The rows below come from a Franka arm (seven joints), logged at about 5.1 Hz.
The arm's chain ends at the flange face. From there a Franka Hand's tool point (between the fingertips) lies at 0.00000 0.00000 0.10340 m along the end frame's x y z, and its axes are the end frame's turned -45 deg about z.
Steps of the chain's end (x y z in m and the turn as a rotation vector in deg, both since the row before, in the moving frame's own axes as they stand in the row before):
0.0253 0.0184 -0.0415 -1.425 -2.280 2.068
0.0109 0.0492 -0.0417 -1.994 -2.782 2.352
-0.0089 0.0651 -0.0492 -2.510 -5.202 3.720
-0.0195 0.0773 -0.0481 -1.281 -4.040 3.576
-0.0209 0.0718 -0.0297 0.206 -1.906 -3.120
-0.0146 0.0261 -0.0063 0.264 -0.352 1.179
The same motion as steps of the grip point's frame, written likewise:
0.0002 0.0297 -0.0416 0.605 -2.620 2.068
-0.0332 0.0414 -0.0419 0.557 -3.377 2.352
-0.0620 0.0360 -0.0497 1.904 -5.453 3.720
-0.0751 0.0371 -0.0484 1.951 -3.763 3.576
-0.0678 0.0334 -0.0298 1.493 -1.202 -3.120
-0.0289 0.0073 -0.0063 0.436 -0.062 1.179

